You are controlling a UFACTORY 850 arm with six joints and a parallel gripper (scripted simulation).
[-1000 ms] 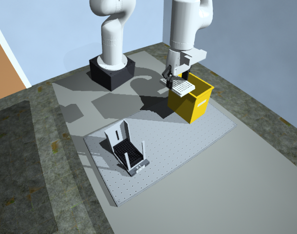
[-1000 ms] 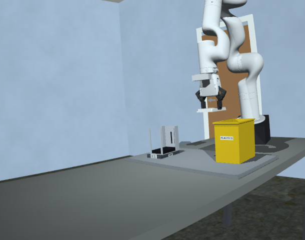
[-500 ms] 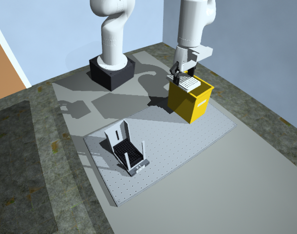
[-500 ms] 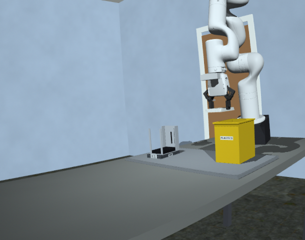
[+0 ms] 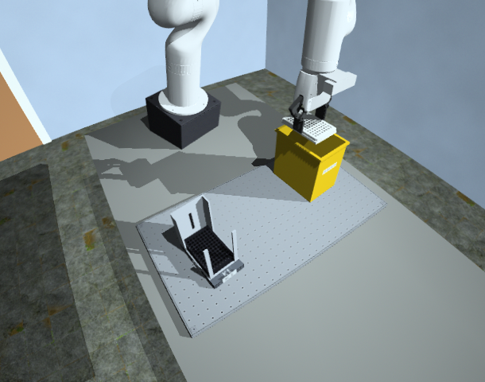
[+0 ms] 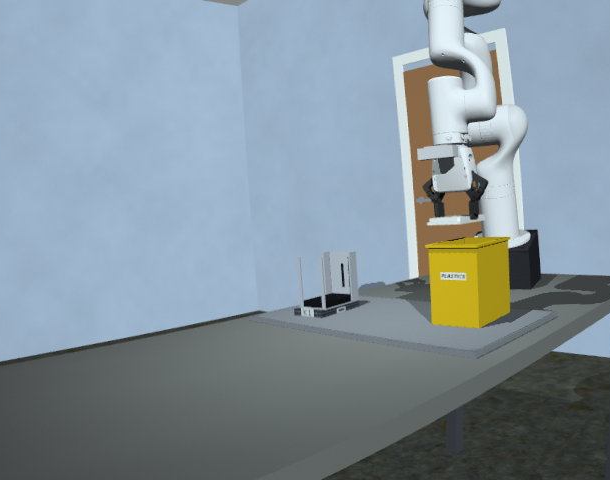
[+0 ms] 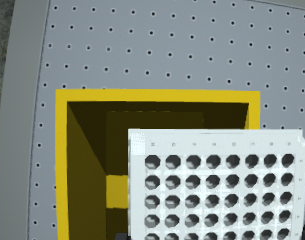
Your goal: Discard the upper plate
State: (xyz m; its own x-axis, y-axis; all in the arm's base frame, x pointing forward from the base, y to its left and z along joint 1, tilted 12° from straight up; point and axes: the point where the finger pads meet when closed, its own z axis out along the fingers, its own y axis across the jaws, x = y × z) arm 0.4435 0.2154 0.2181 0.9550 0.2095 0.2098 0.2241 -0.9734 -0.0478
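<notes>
The yellow plastics bin lies 150 mm below my hand, 30 mm to the left of it and 10 mm behind it. Also, from my hand: white 96-well plate: 10 mm below; black 96-well plate: 360 mm to the right, 210 mm below, 120 mm ahead.
</notes>
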